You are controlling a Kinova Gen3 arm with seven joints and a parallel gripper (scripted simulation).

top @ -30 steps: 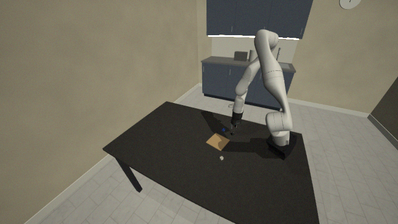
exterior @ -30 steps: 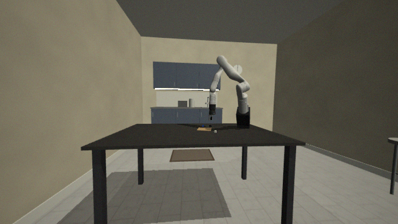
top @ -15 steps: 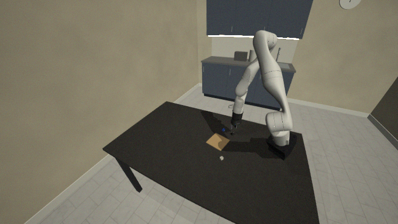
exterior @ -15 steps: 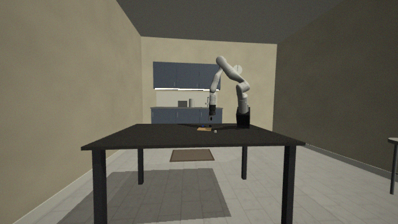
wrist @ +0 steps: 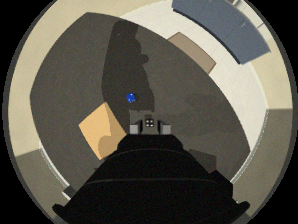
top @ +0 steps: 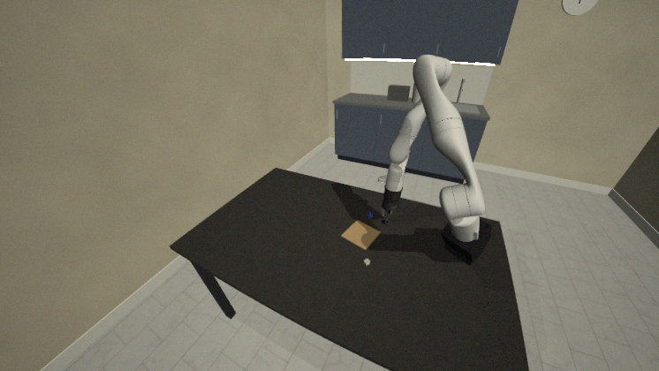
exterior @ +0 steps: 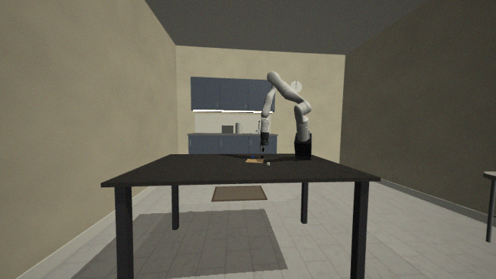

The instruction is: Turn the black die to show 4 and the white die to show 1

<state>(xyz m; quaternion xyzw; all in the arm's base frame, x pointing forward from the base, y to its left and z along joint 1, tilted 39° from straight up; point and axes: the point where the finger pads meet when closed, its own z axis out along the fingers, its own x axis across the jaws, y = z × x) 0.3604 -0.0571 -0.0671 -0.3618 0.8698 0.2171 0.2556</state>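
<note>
Right now the black die is 6 cm below my hand. Also, from my hand: white die: 28 cm to the left, 6 cm below, 4 cm behind; tan mat: 14 cm to the left, 7 cm below, 6 cm ahead; blue die: 8 cm ahead, 6 cm below.
</note>
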